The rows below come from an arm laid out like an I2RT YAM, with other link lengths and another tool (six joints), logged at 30 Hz.
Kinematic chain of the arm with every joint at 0, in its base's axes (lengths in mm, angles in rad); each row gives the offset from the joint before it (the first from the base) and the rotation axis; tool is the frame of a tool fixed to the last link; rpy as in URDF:
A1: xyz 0 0 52.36 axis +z
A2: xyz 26 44.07 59.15 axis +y
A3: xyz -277.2 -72.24 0 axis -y
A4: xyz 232.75 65.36 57 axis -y
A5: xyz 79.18 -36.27 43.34 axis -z
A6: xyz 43.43 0 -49.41 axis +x
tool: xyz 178 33 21 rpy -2.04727 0.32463 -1.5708
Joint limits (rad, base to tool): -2.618..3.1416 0..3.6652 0..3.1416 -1.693..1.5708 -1.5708..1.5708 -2.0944..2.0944
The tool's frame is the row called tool.
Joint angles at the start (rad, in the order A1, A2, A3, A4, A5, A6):
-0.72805, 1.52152, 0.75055, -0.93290, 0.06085, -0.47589
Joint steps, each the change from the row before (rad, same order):
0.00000, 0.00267, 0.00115, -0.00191, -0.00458, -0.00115
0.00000, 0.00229, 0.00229, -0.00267, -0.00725, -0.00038
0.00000, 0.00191, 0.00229, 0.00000, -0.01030, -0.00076
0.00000, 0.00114, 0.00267, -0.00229, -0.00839, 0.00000
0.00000, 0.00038, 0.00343, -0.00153, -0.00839, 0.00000
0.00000, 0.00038, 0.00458, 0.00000, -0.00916, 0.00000
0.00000, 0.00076, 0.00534, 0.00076, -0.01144, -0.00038
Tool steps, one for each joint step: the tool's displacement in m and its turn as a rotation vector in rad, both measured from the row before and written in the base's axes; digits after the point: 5 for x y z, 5 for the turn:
0.00031, 0.00110, -0.00001, 0.00583, -0.00051, 0.00052
0.00096, 0.00131, 0.00034, 0.00719, -0.00281, -0.00062
0.00205, 0.00125, 0.00039, 0.00746, -0.00712, -0.00067
0.00148, 0.00119, 0.00062, 0.00671, -0.00496, -0.00116
0.00196, 0.00075, 0.00084, 0.00519, -0.00666, -0.00116
0.00278, 0.00025, 0.00101, 0.00398, -0.00917, -0.00124
0.00347, 0.00030, 0.00116, 0.00495, -0.01156, -0.00112

